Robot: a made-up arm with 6 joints.
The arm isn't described. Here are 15 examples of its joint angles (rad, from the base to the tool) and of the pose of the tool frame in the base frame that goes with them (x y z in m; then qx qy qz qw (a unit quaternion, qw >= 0)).
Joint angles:
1: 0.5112 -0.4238 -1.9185 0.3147 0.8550 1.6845
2: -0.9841 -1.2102 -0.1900 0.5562 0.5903 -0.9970
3: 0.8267 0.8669 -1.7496 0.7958 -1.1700 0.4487
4: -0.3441 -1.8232 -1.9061 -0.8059 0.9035 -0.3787
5: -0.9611 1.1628 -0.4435 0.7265 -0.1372 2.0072
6: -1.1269 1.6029 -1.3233 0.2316 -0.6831 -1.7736
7: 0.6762 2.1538 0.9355 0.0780 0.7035 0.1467
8: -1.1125 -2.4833 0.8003 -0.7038 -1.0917 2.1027
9: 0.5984 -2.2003 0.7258 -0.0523 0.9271 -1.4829
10: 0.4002 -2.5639 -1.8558 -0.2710 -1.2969 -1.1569
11: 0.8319 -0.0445 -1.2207 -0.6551 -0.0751 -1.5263
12: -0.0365 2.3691 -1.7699 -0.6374 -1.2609 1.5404
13: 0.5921 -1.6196 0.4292 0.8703 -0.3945 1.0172
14: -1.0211 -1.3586 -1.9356 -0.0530 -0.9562 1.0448
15: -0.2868 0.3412 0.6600 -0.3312 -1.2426 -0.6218
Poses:
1: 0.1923 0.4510 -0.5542 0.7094 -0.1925 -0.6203 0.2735
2: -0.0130 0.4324 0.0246 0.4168 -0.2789 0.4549 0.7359
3: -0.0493 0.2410 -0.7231 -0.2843 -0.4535 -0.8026 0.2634
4: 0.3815 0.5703 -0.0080 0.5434 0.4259 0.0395 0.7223
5: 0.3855 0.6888 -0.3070 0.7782 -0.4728 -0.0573 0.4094
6: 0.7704 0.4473 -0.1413 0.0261 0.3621 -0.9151 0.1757
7: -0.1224 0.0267 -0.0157 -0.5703 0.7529 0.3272 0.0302
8: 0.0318 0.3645 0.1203 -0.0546 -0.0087 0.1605 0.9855
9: -0.1624 0.3937 -0.0733 0.2023 -0.3459 -0.1363 0.9060
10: 0.3912 0.2433 -0.1808 0.1662 -0.9671 -0.0278 0.1905
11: -0.2527 0.2329 -0.6440 -0.8320 0.2878 -0.3524 0.3175
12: 0.3985 -0.0272 -0.2954 -0.2459 -0.7192 0.6417 0.1025
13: -0.2592 0.1796 -0.0695 0.8671 0.4009 -0.2451 0.1654
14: 0.3878 0.4414 0.3646 0.5586 0.2972 -0.7573 0.1618
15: 0.0713 0.3767 -0.5959 0.0925 -0.1826 -0.2763 0.9390
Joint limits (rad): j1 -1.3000..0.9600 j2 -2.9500..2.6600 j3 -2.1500..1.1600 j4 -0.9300..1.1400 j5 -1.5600..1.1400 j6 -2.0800..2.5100
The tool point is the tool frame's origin. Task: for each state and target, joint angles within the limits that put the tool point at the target. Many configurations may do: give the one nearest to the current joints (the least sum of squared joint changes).
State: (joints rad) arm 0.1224 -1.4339 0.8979 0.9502 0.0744 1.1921
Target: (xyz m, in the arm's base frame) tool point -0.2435 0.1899 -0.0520
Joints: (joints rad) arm 0.6589 -1.4111 0.3797 0.9327 0.0511 1.1614
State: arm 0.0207 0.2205 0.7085 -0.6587 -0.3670 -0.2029
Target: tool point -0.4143 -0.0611 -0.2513
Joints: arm 0.8666 0.4567 0.8324 -0.1776 -0.3715 -0.1714
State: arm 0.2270 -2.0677 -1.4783 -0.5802 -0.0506 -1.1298
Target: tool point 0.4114 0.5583 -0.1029
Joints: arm -0.1002 -1.6749 -1.9785 -0.3900 -0.0482 -1.1226
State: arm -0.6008 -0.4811 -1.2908 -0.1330 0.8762 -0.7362
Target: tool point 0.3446 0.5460 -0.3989
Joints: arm 0.2864 -0.7256 -1.8321 0.2593 0.8762 -0.6459
